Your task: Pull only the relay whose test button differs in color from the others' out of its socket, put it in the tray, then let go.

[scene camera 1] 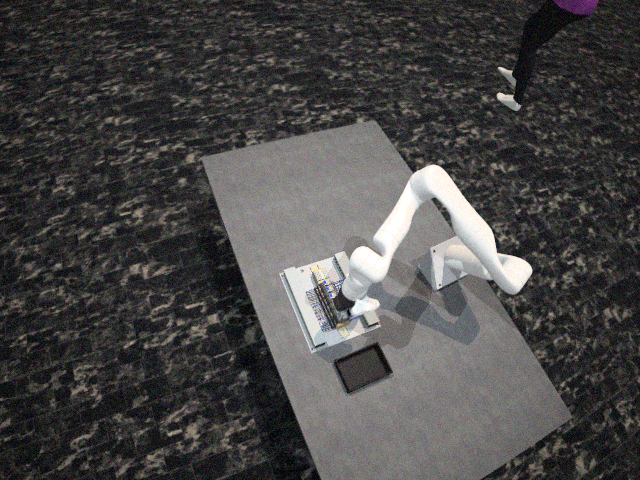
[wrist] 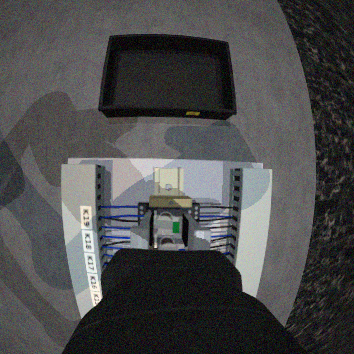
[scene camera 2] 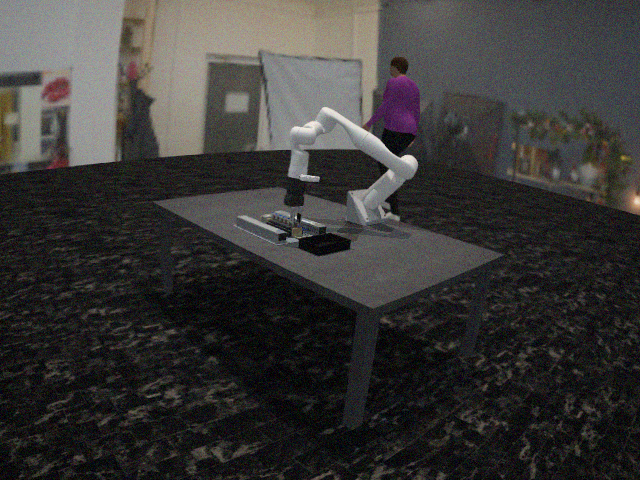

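Pixels of known places: gripper, fingertip midpoint: (scene camera 1: 343, 316) (wrist: 167, 223) (scene camera 2: 295, 222); arm's base, link origin: (scene camera 1: 453, 256) (scene camera 2: 368, 201).
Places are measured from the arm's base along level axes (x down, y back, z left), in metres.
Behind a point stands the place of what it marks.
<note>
My gripper (scene camera 2: 295, 219) {x 0.035, y -0.495, z 0.025 m} (wrist: 167, 223) {x 0.035, y -0.495, z 0.025 m} points down over the end of the relay row and is shut on a clear-topped relay (wrist: 165, 225) {x 0.023, y -0.493, z 0.027 m} with a green test button (wrist: 176, 227) {x 0.020, y -0.503, z 0.025 m}. One finger is on each side of it, near the K19 label. A bit of blue shows just behind it, at the edge of the gripper body, which hides the other relays in the wrist view. Whether the relay's underside is clear of its socket cannot be seen. The black tray (scene camera 1: 363, 367) {x 0.089, y -0.502, z 0.202 m} (scene camera 2: 324, 242) {x 0.087, y -0.464, z 0.161 m} (wrist: 170, 75) {x 0.089, y -0.512, z 0.208 m} is empty and lies beyond the board's end.
The white board (scene camera 1: 302, 281) {x 0.089, y -0.551, z -0.172 m} (wrist: 210, 187) {x 0.089, y -0.557, z 0.053 m} carries a cream rail (wrist: 168, 177) {x 0.088, y -0.503, z 0.069 m} with a tan end stop (wrist: 170, 202) {x 0.051, y -0.501, z 0.044 m}. Grey wire ducts (wrist: 80, 190) {x 0.049, y -0.405, z 0.061 m} (wrist: 253, 200) {x 0.049, y -0.597, z 0.038 m} run along both sides, with blue and black wires between. A person in purple (scene camera 2: 402, 108) stands behind the table (scene camera 2: 382, 263) {x 0.092, y -0.461, z 0.442 m}.
</note>
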